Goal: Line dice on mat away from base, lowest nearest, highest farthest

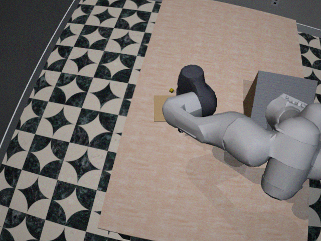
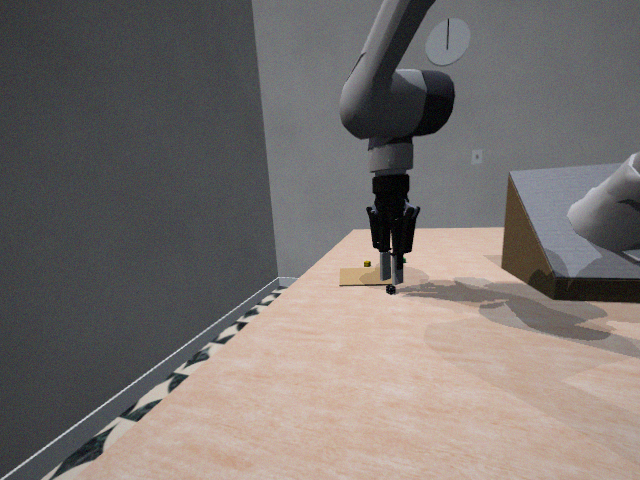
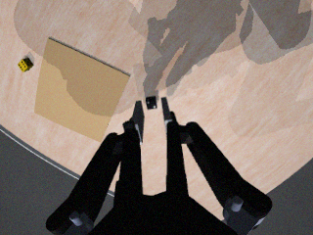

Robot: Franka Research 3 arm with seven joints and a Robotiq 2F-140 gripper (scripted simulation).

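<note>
My hand is 5 cm above the black die. Round my hand: yellow die 21 cm to the right, 7 cm ahead, 5 cm below; green die 25 cm to the right, 5 cm below, 4 cm behind; tan mat 11 cm to the right, 7 cm ahead, 6 cm below.
</note>
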